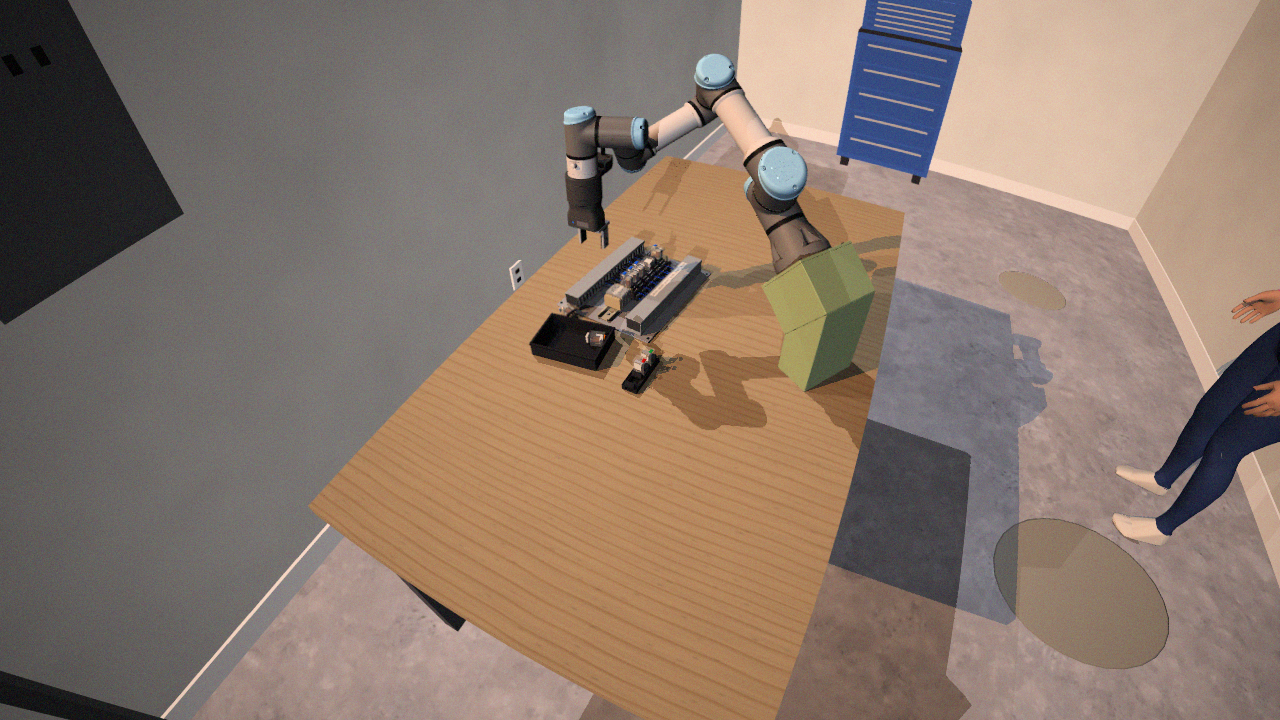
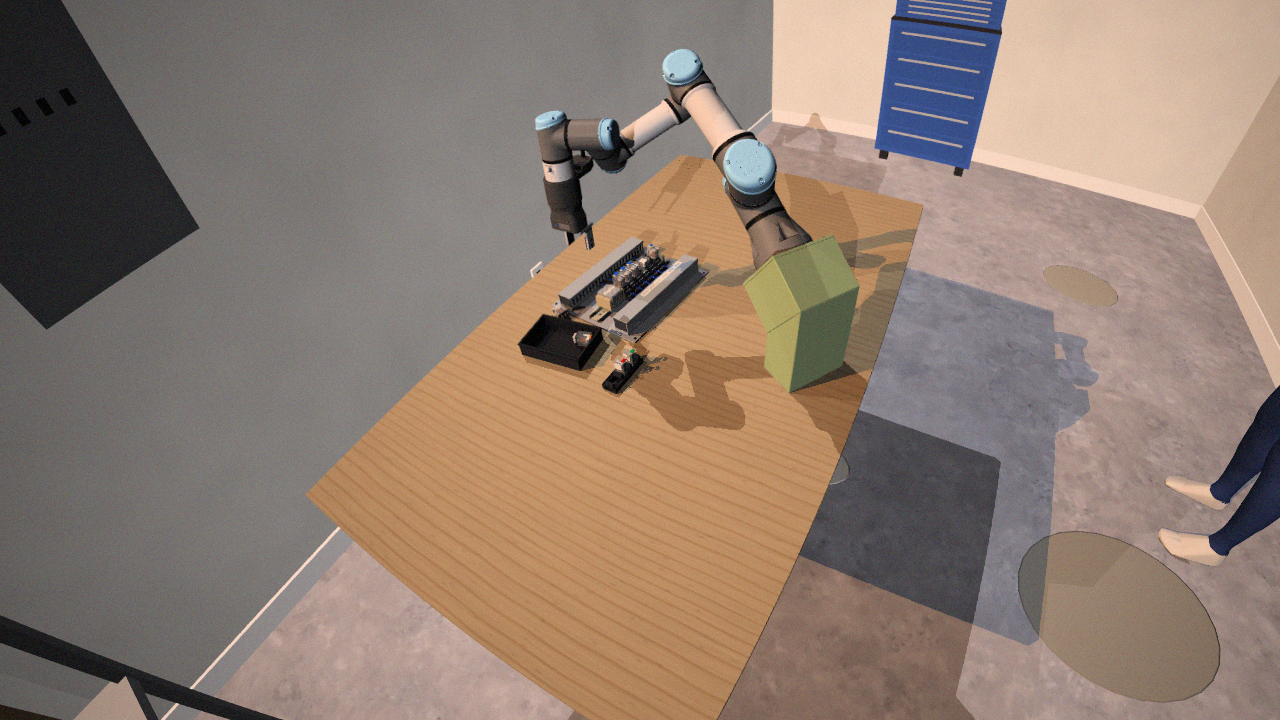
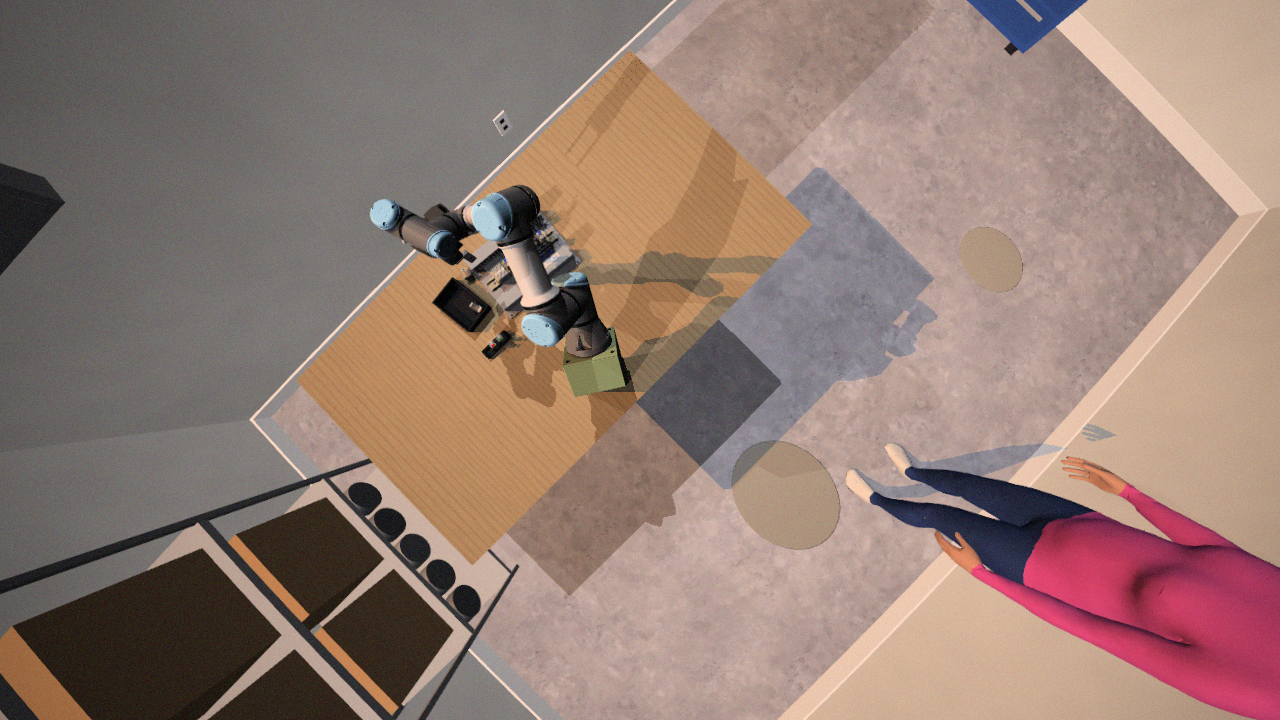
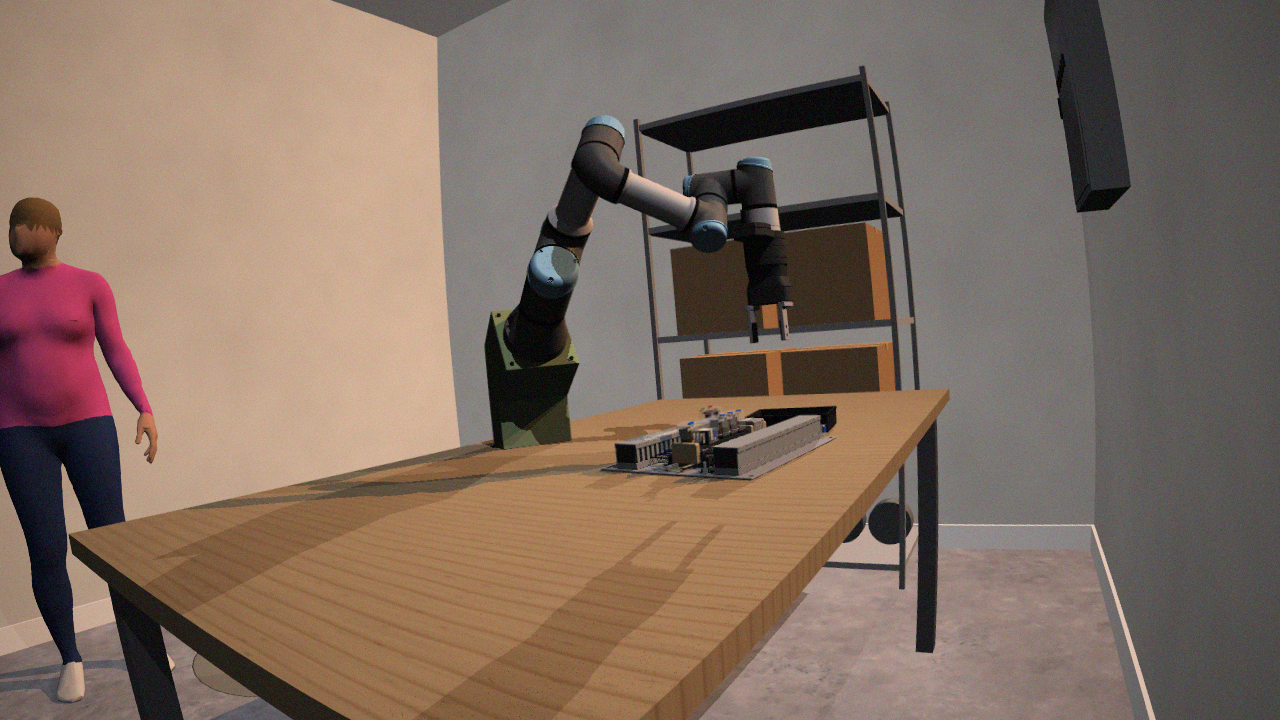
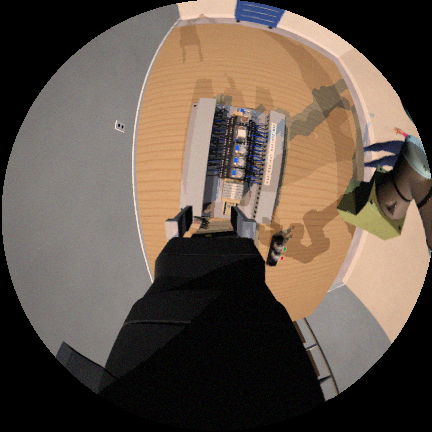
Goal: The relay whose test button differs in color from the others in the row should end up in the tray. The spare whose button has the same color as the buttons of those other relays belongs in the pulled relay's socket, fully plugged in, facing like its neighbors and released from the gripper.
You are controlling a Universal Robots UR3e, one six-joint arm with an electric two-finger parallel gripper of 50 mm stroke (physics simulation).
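Where they show: gripper, fingertip midpoint: (image 1: pixel 593 243) (image 2: pixel 580 245) (image 3: pixel 466 253) (image 4: pixel 769 341) (image 5: pixel 211 213); arm's base, link origin: (image 1: pixel 805 263) (image 2: pixel 786 259) (image 3: pixel 589 344) (image 4: pixel 534 336) (image 5: pixel 391 196).
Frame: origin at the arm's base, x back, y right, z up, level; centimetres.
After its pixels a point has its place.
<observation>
The relay row on the panel shows clear relays with blue buttons (image 5: pixel 237 148) @(x -38.5, y 16.3, z -15.5 cm) (image 5: pixel 236 160) @(x -39.4, y 13.8, z -15.5 cm) (image 5: pixel 234 172) @(x -40.5, y 11.5, z -15.5 cm), a white block (image 5: pixel 242 133) @(x -36.0, y 19.9, z -17.1 cm) above them and another blue button (image 5: pixel 241 111) @(x -35.1, y 24.6, z -15.4 cm) at the far end. How deep each sits is too small to tell. The black tray (image 1: pixel 562 354) @(x -49.8, y -14.1, z -19.9 cm) (image 2: pixel 547 356) @(x -50.2, y -14.1, z -20.6 cm) (image 3: pixel 452 317) @(x -49.5, y -14.0, z -19.7 cm) holds one relay (image 1: pixel 595 338) @(x -43.7, y -8.2, z -19.7 cm) (image 2: pixel 582 338) @(x -43.6, y -8.2, z -19.7 cm) (image 3: pixel 475 307) @(x -43.8, y -7.2, z -19.4 cm); its button colour is unclear. A black spare holder (image 1: pixel 632 383) @(x -33.2, y -20.0, z -20.2 cm) (image 2: pixel 615 381) @(x -33.3, y -17.7, z -22.1 cm) carries spares with red (image 5: pixel 282 258) @(x -31.1, y -16.1, z -17.8 cm) and green (image 5: pixel 284 249) @(x -30.5, y -12.7, z -17.5 cm) buttons. My gripper (image 1: pixel 593 237) @(x -46.5, y 7.0, z -4.6 cm) (image 2: pixel 579 237) @(x -46.5, y 7.0, z -4.6 cm) (image 4: pixel 769 334) @(x -46.5, y 7.0, z -4.6 cm) (image 5: pixel 211 213) @(x -46.5, y 7.0, z -4.6 cm) is open and empty, high near the wall-side duct.
Grey wire ducts (image 1: pixel 605 271) @(x -46.4, y 15.2, z -18.2 cm) (image 1: pixel 664 296) @(x -30.2, y 7.1, z -18.2 cm) flank the relay row. The arm's green pedestal (image 1: pixel 827 322) @(x 3.9, y -14.6, z -3.2 cm) (image 4: pixel 532 402) @(x 3.3, y -3.3, z -13.5 cm) stands at the table's opposite side from the wall. A person (image 3: pixel 1118 573) (image 4: pixel 62 358) stands away from the table. A storage rack (image 4: pixel 653 259) stands beyond it.
</observation>
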